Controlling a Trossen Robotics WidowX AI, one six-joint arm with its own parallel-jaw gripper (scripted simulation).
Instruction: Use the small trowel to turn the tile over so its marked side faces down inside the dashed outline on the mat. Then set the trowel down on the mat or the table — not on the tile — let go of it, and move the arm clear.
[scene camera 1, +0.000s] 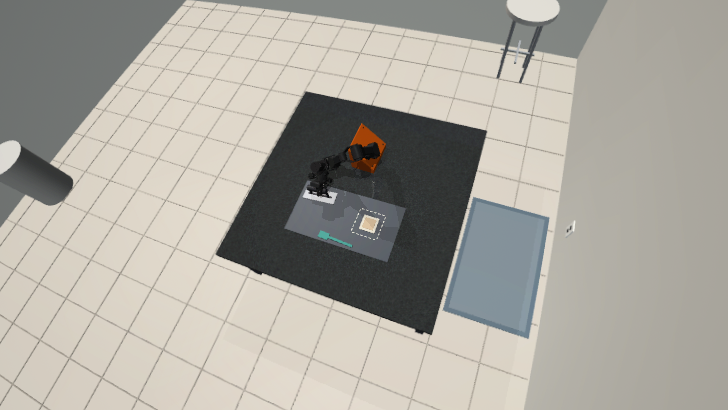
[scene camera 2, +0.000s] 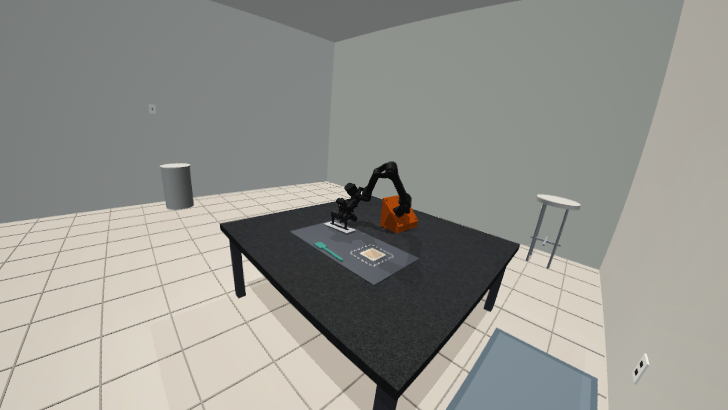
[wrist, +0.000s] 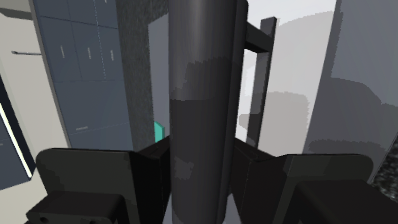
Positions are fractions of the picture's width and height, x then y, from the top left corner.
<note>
I see my gripper (wrist: 0.51, 0.61) and a grey mat (scene camera 2: 0.47, 0.59).
The grey mat shows as well in the wrist view (wrist: 0.87, 0.52).
</note>
